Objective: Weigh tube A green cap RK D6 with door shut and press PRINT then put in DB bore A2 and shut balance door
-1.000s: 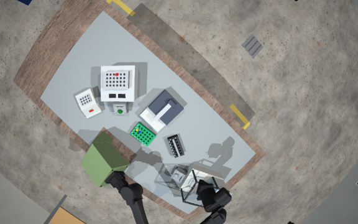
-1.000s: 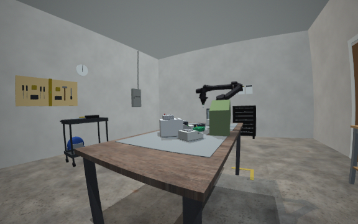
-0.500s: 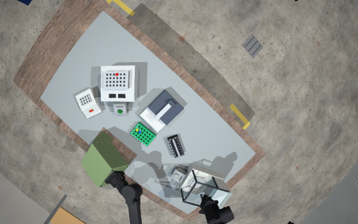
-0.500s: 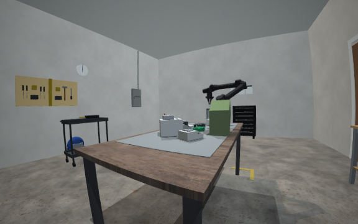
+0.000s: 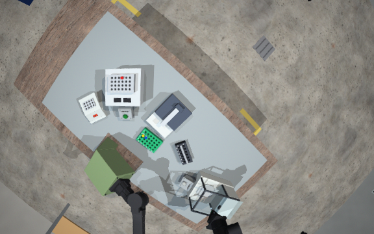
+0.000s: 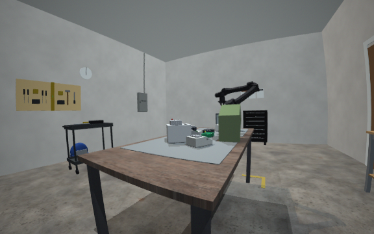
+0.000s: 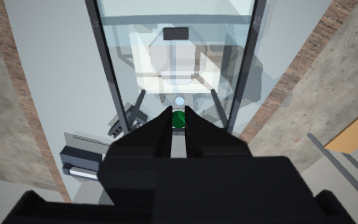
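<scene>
The green-capped tube lies 20 mm below my hand. The rest, counted from my hand: sliding door 80 mm to the right, 60 mm below, 30 mm ahead; then white print key 200 mm below, 140 mm to the left, 50 mm behind; then balance pan 200 mm below, 10 mm to the left.
</scene>
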